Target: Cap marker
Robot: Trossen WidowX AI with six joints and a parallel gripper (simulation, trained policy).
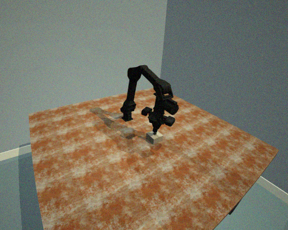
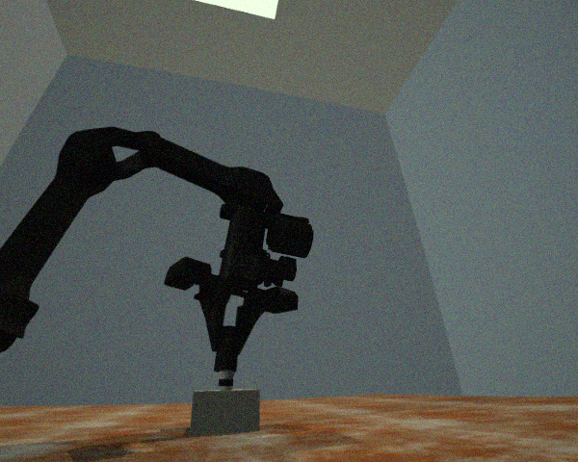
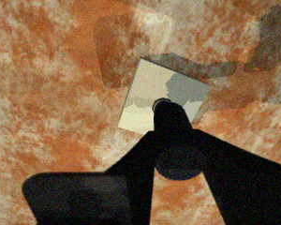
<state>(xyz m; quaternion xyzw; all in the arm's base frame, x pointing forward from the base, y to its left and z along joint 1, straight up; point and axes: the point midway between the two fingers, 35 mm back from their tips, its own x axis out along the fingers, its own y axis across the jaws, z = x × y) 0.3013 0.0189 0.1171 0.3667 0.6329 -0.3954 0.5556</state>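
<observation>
My gripper tip is now 60 mm above the pale holder block. From my gripper tip the other things lie so: black marker cap: right at my gripper tip.
</observation>
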